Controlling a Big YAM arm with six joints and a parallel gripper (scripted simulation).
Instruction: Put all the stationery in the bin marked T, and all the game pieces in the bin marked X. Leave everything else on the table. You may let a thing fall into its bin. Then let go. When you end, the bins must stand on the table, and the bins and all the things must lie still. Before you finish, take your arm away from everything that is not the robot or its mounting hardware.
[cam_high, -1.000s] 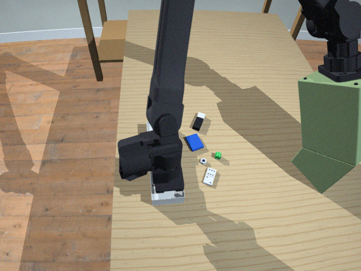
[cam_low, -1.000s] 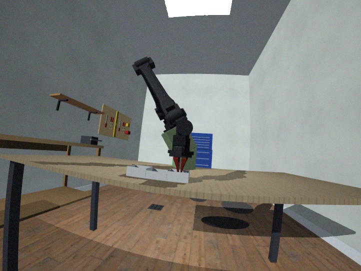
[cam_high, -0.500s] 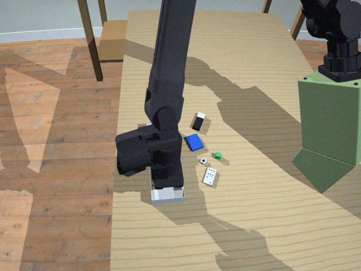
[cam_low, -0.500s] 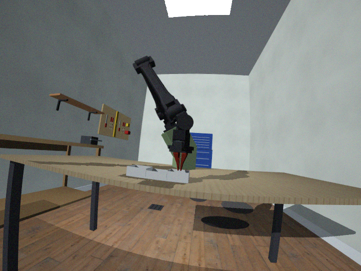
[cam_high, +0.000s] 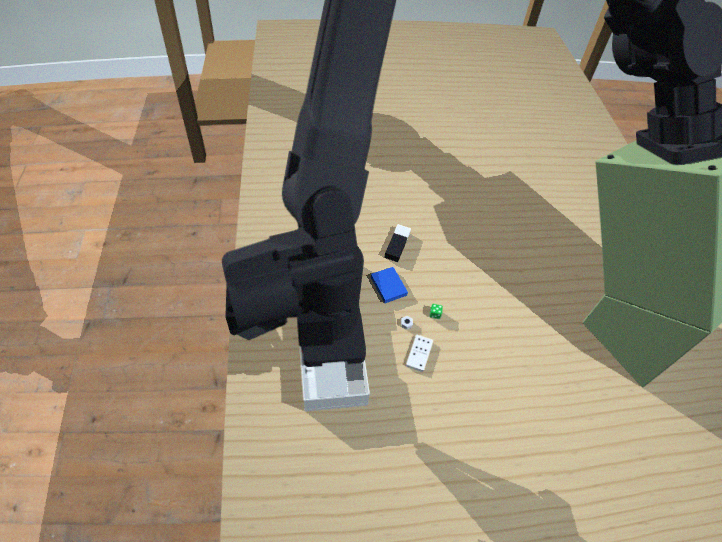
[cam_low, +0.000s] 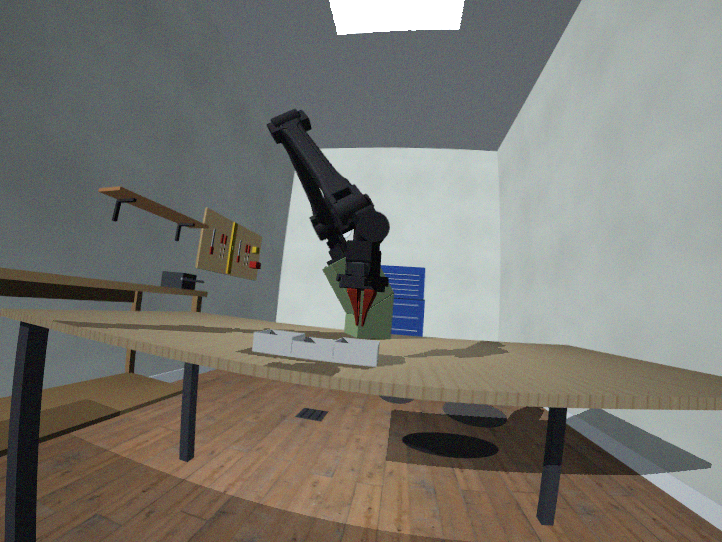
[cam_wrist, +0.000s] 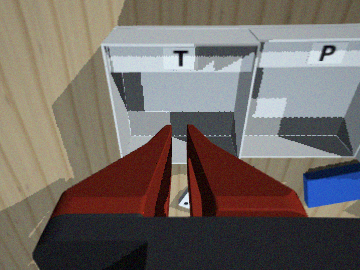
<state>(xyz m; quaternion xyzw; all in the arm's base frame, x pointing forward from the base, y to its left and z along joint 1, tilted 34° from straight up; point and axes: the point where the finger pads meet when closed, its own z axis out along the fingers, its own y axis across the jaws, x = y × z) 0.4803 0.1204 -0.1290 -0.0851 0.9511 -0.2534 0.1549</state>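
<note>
The white domino is 130 mm behind my hand, 70 mm below it and 40 mm to the right of it. From my hand the other things lie so: grey bin tray: 80 mm to the right, 60 mm below; hex nut: 110 mm behind, 90 mm to the right, 80 mm below; flat blue block: 150 mm to the right, 90 mm behind, 70 mm below.
</note>
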